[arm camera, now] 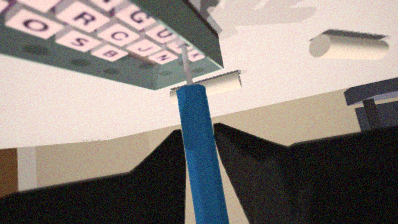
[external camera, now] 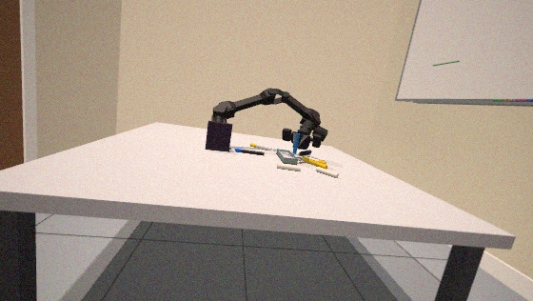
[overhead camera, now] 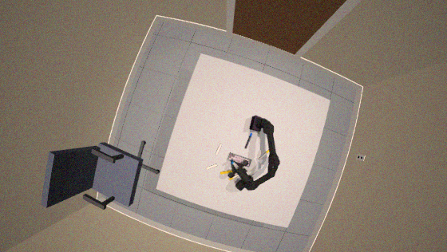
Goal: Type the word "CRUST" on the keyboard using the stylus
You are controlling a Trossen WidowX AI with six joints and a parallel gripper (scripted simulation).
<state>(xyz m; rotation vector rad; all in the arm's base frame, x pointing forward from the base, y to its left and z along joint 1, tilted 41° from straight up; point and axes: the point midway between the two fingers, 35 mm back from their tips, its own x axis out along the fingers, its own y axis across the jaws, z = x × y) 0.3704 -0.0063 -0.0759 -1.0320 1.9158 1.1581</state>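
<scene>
Right now the blue stylus is 1 cm below my gripper tip. Round my gripper tip: stylus tip: 5 cm below; then blue-and-black pen: 22 cm behind, 8 cm to the left, 6 cm below; then yellow pen: 11 cm ahead, 2 cm to the left, 6 cm below.
</scene>
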